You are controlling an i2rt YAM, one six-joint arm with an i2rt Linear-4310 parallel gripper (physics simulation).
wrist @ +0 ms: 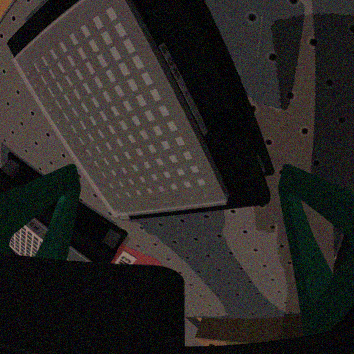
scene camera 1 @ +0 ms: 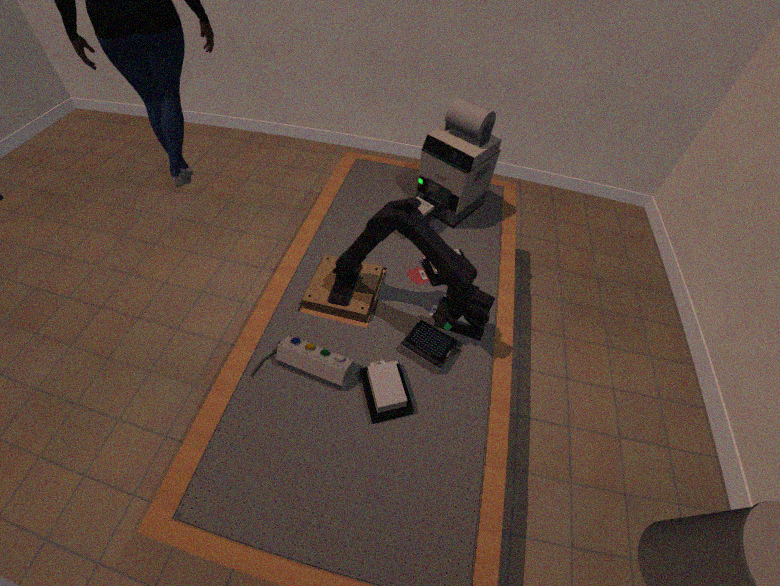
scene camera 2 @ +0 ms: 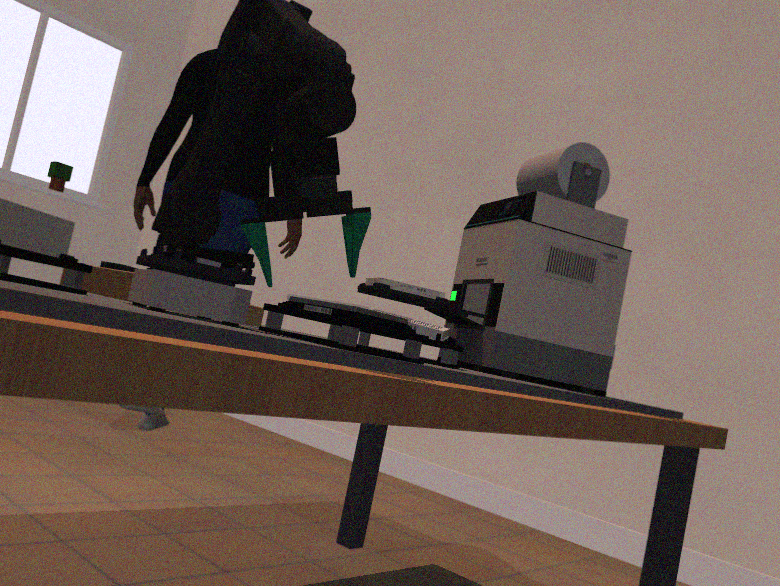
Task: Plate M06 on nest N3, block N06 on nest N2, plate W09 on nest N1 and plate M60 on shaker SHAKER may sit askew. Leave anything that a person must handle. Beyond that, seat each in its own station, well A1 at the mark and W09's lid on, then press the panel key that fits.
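My gripper is open and points down above a pale 96-well plate or block on a black nest. This piece sits askew, toward one side, with bare nest along its right. The gripper mostly hides it in scene camera 1. Nest N3 holds another pale welled plate, partly behind the left finger. A black welled plate sits on a grey box base, likely the shaker. A white lidded-looking plate lies on a black nest. Well A1 marks cannot be made out.
The key panel has blue, yellow, green and white keys. A grey machine with a roll and green light holds a pale plate. A red N3 label patch lies by nest N3. A person stands beyond the table.
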